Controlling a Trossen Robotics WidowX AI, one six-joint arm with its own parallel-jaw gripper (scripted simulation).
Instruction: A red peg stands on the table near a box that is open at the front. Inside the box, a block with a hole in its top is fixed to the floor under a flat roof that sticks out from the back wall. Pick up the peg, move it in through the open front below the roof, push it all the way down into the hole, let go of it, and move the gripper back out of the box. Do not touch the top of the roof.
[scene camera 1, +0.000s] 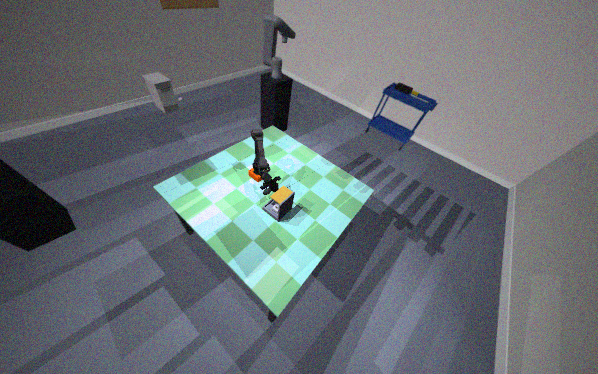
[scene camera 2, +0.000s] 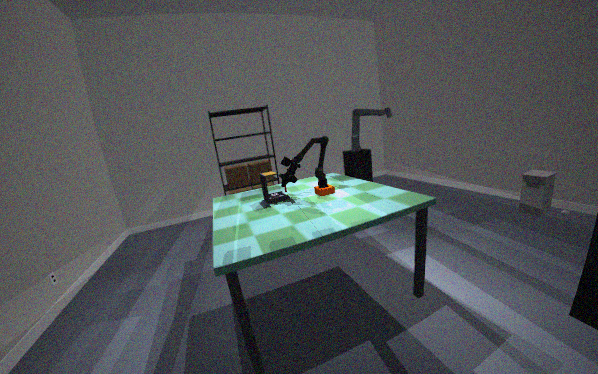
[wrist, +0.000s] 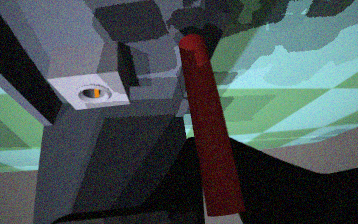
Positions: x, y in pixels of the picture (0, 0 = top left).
My gripper (wrist: 204, 142) is 0.11 m from the lens. A red peg (wrist: 220, 179) is 0.07 m from the lens.
